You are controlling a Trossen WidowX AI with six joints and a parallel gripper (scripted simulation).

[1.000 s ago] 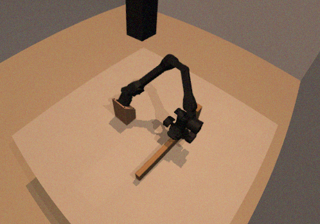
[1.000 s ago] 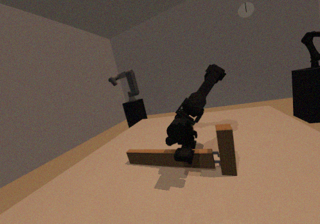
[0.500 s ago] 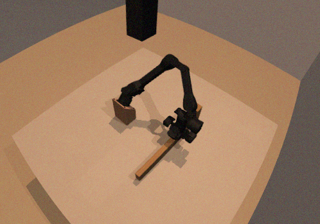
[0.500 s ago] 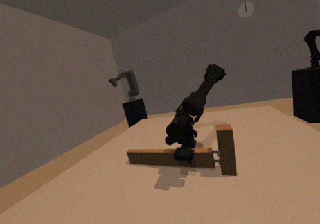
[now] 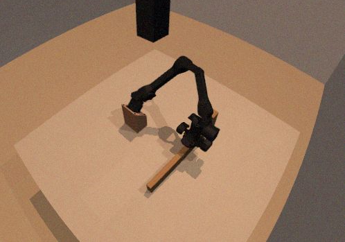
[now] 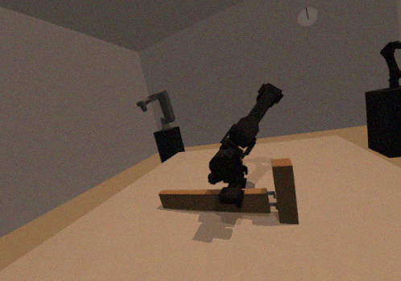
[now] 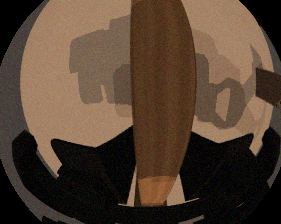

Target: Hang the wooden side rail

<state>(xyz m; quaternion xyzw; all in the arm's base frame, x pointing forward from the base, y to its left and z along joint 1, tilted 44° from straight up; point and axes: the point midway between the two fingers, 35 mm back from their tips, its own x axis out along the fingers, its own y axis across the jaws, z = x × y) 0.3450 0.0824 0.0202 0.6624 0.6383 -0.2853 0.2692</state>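
Now: gripper tip 14 cm to the right of the headboard post, 5 cm below it and 1 cm short of it.
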